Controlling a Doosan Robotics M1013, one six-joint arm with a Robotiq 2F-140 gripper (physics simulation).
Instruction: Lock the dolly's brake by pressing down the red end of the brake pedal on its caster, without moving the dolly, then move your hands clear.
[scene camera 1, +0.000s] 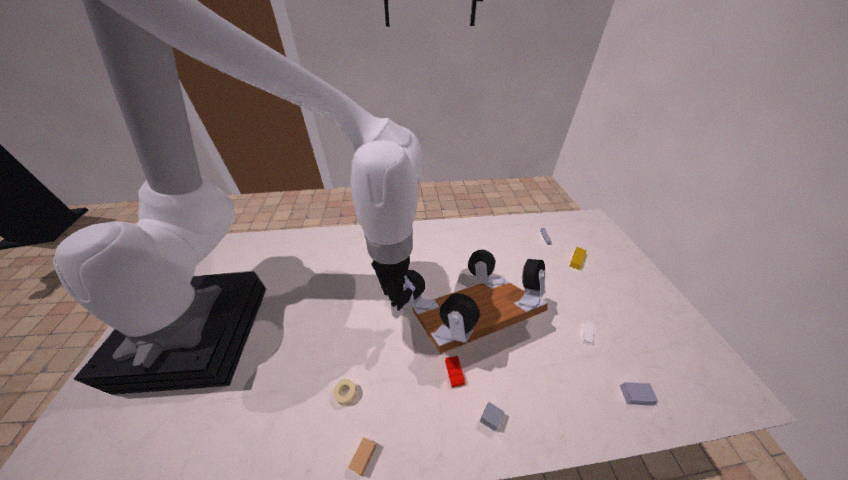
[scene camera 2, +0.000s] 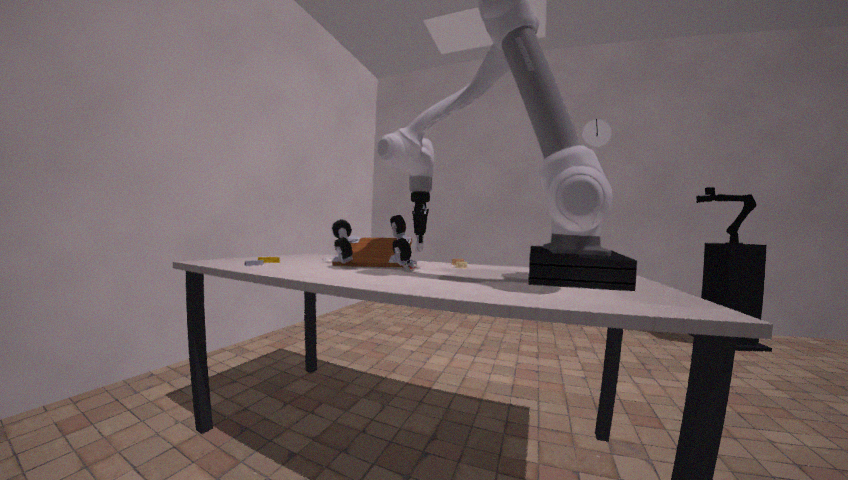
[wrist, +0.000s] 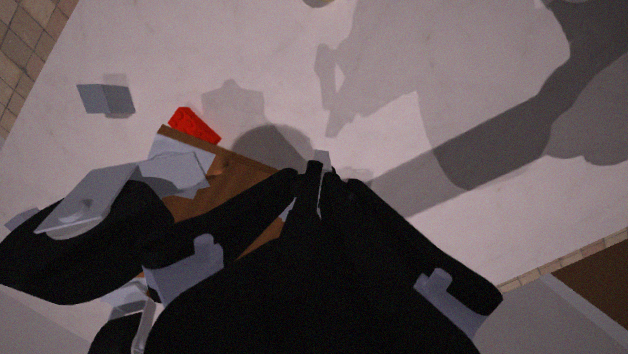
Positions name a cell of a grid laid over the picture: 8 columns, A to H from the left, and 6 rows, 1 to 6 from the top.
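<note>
My gripper (scene camera 1: D4), with a dolly (scene camera 1: E5). Dolly again (scene camera 2: D4), my gripper too (scene camera 2: D4). Red brick (wrist: C3), dolly (wrist: B5), my gripper (wrist: E3).
</note>
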